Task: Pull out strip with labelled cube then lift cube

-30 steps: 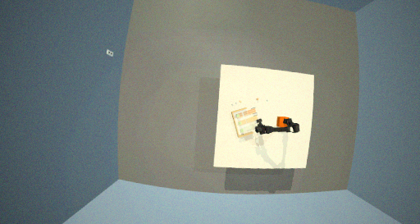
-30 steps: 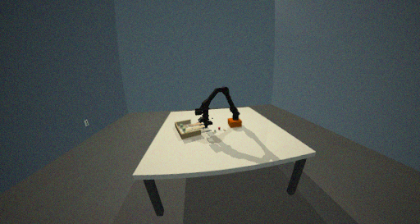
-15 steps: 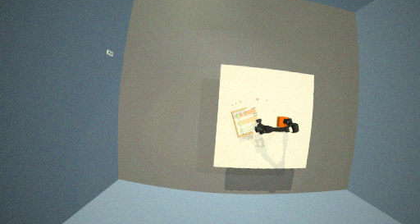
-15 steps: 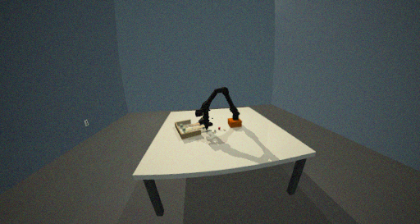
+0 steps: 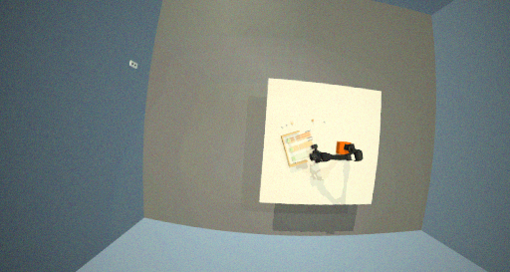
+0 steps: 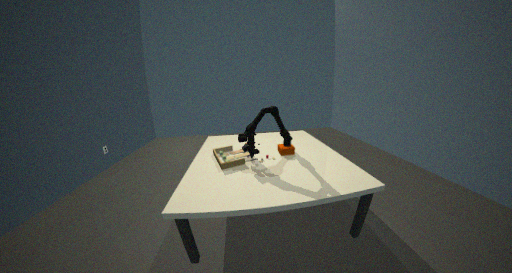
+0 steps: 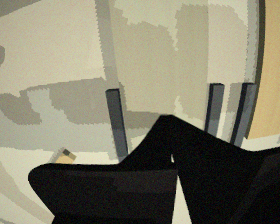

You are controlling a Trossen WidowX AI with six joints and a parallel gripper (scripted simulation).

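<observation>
Now: the red cube 130 mm behind my gripper tip, 10 mm to the right of it and 10 mm above it. Also, from my gripper tip: strip: 90 mm ahead, 50 mm to the left.
</observation>
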